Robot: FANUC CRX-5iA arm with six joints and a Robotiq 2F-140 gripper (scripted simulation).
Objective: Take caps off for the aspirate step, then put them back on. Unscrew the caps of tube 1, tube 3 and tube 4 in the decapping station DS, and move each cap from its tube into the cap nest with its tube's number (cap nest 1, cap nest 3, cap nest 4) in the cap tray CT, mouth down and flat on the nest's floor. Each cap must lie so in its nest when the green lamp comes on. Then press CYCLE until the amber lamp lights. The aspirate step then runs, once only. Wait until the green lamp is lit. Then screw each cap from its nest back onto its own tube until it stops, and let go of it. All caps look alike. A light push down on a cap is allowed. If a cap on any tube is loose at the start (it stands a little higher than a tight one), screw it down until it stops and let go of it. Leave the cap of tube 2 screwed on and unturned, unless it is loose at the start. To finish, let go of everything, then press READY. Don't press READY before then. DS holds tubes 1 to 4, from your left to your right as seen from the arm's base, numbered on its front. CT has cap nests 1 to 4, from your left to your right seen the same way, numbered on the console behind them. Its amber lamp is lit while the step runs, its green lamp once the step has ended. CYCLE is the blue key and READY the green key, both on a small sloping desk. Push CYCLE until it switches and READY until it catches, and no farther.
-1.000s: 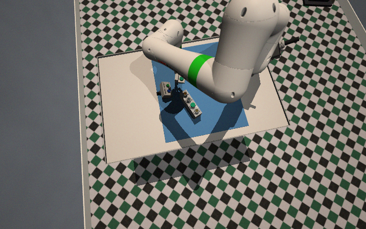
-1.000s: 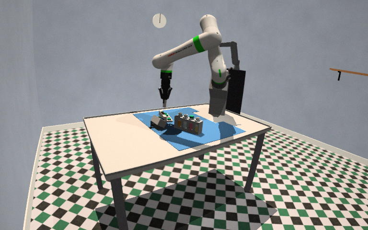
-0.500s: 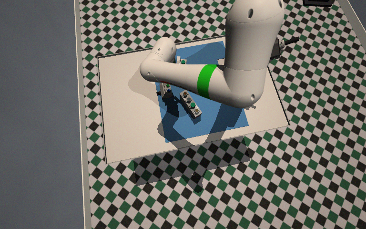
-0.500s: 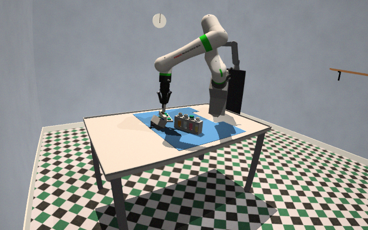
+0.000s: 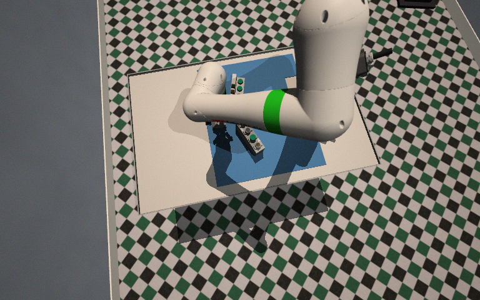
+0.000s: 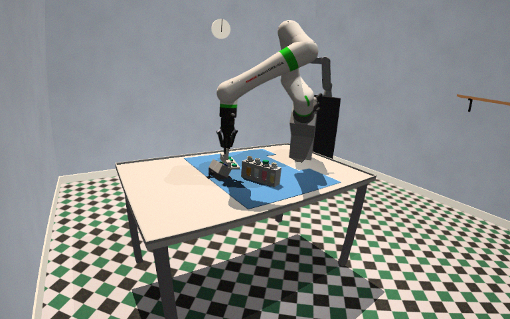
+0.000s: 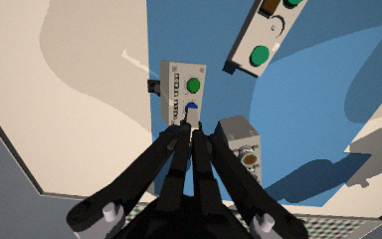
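The blue cycle key is 60 mm below my hand. Also, from my hand: table edge (40 mm behind, 490 mm to the right, 130 mm below); then sloping key desk (30 mm ahead, 20 mm to the right, 80 mm below); then green ready key (10 mm ahead, 40 mm to the right, 60 mm below).
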